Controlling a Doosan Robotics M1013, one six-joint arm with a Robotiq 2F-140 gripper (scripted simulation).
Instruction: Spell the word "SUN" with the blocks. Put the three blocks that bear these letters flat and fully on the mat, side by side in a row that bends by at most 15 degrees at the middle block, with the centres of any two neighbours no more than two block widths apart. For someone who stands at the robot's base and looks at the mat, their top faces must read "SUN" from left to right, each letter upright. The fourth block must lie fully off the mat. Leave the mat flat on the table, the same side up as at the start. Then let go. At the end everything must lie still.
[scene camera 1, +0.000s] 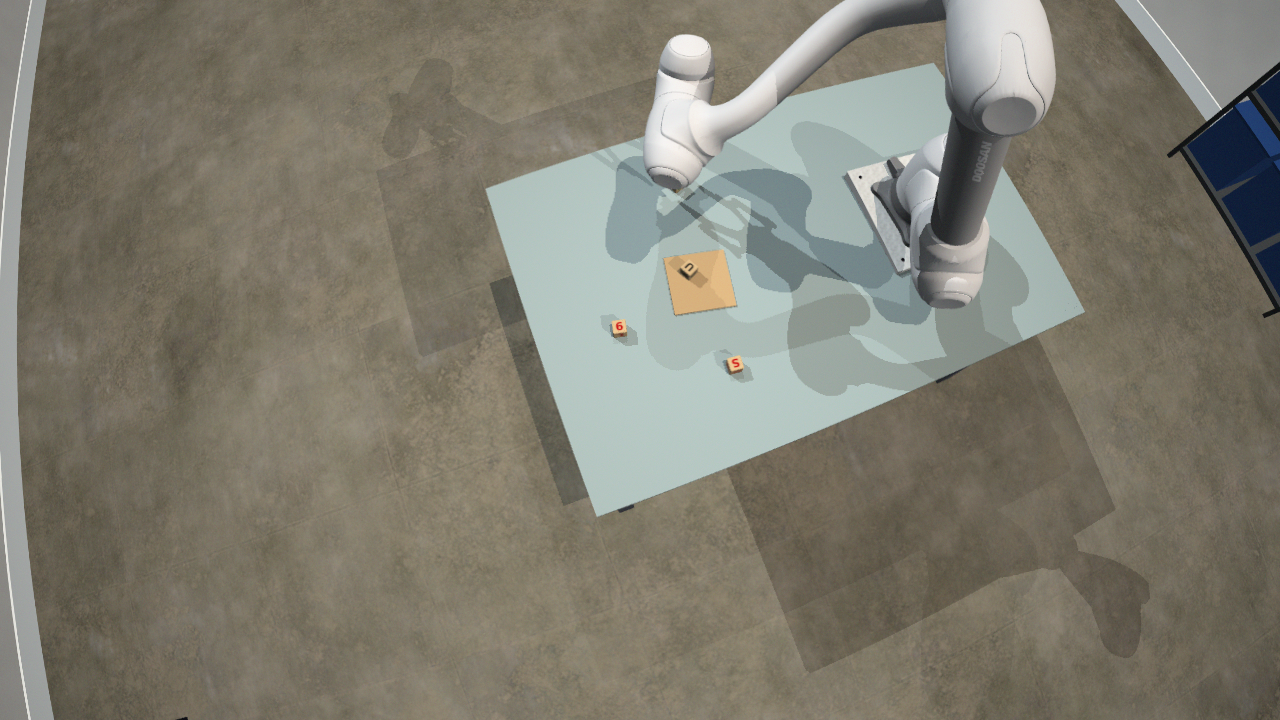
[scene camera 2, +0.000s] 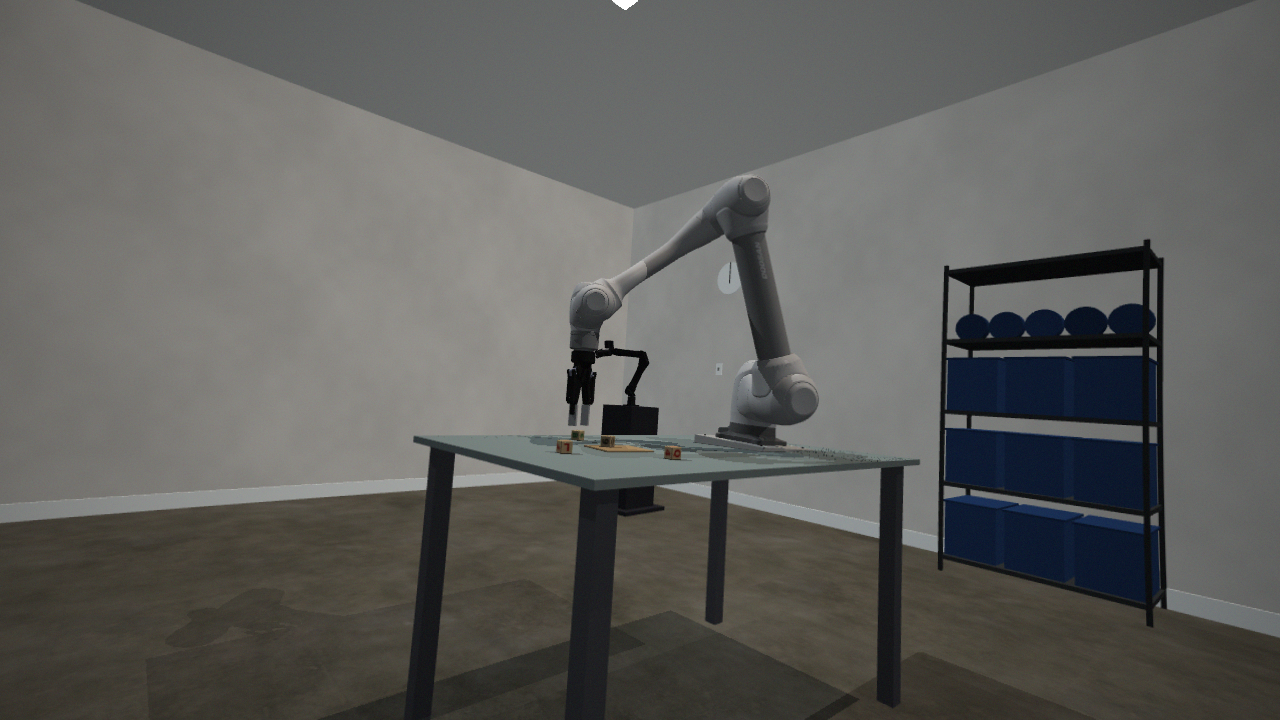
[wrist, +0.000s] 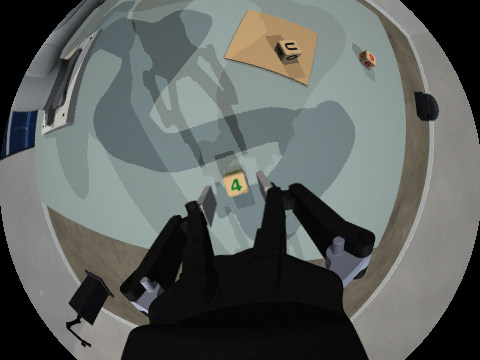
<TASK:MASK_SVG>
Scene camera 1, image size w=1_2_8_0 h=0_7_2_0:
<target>tan mat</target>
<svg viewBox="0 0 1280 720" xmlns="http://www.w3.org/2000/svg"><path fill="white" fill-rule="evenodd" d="M724 250L664 258L675 315L736 306ZM688 259L699 267L698 272L690 280L680 273L680 267Z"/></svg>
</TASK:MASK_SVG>
